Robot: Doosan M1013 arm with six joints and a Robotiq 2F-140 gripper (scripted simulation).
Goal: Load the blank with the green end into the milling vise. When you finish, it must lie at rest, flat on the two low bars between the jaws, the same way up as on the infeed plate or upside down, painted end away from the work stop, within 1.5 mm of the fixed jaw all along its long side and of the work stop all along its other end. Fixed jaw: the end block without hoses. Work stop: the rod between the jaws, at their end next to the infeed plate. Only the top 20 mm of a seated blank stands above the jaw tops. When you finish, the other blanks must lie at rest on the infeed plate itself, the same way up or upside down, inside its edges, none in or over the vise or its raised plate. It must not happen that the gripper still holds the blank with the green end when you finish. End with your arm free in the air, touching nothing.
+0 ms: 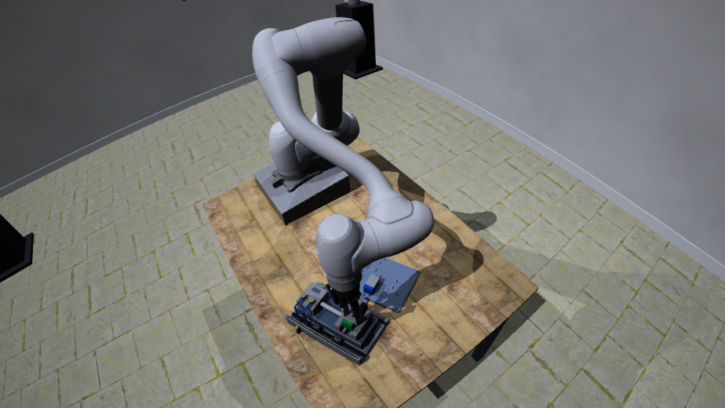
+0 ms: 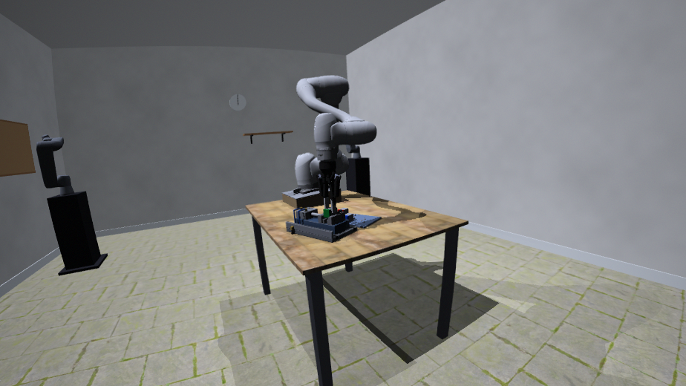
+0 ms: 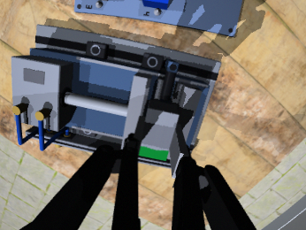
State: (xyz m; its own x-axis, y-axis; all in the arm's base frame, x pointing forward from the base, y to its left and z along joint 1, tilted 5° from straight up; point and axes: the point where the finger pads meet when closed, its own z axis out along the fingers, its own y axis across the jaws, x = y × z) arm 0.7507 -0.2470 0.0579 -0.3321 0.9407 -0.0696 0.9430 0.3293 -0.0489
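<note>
Right now my hand is 5 cm to the right of the work stop rod, 5 cm above it and 2 cm past it. Round my hand: blue-ended blank: 16 cm to the left, 11 cm below, 10 cm behind; hose block: 16 cm behind, 6 cm below, 5 cm to the right; moving jaw: 6 cm below, 3 cm behind.
</note>
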